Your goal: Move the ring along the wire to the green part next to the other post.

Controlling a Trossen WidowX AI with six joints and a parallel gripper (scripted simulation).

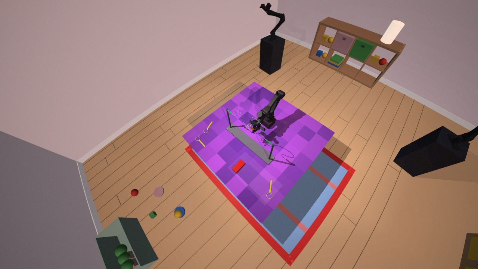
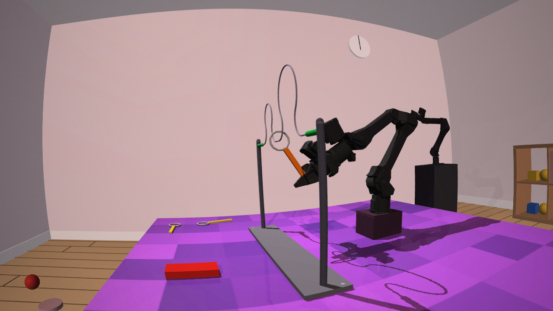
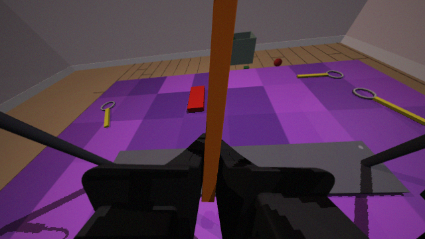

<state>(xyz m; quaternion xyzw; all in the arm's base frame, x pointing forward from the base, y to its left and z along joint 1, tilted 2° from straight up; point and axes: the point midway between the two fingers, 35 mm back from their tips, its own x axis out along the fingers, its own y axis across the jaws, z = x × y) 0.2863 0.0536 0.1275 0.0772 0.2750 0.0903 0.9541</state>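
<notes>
Now: the ring with orange handle 90 mm above my gripper tip, 20 mm to the right of it and 10 mm ahead of it. From my gripper tip the other things lie so: red block: 300 mm ahead, 190 mm below, 120 mm to the left.
</notes>
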